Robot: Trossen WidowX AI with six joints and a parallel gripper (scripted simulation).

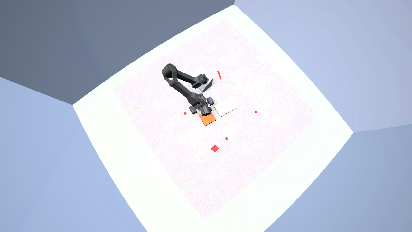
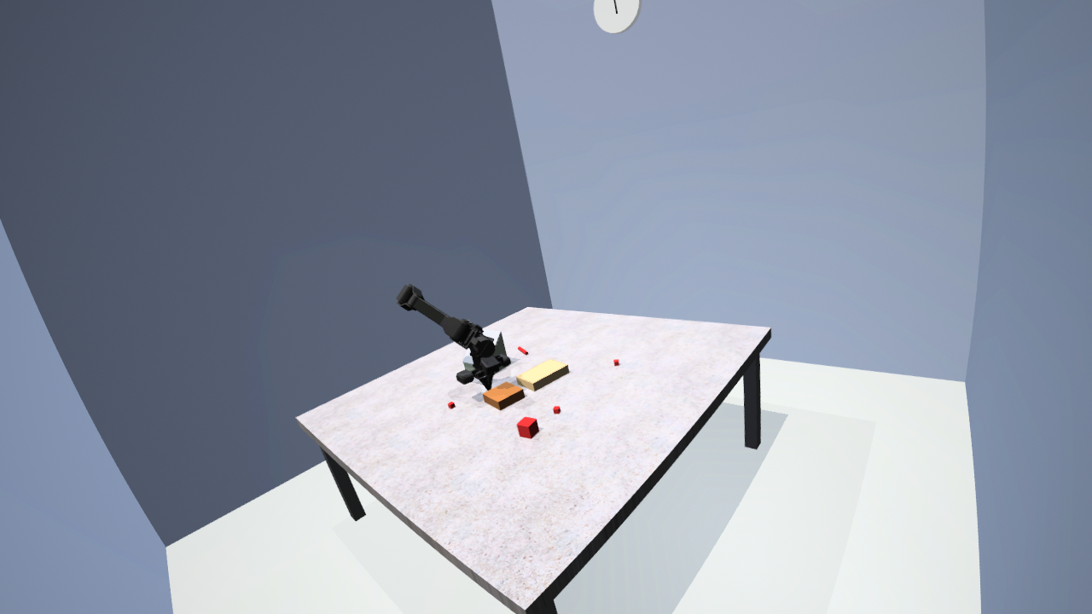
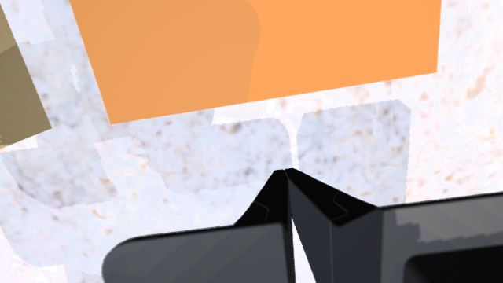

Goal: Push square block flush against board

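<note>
Now: the orange square block 90 mm ahead of my gripper tip, 10 mm to the right of it and 10 mm above it. The rest, counted from my gripper tip: red cube: 310 mm ahead, 110 mm to the right, 10 mm above; then red stick: 150 mm behind, 300 mm to the left; then pale cream board: 110 mm ahead, 160 mm to the left, 10 mm above.
</note>
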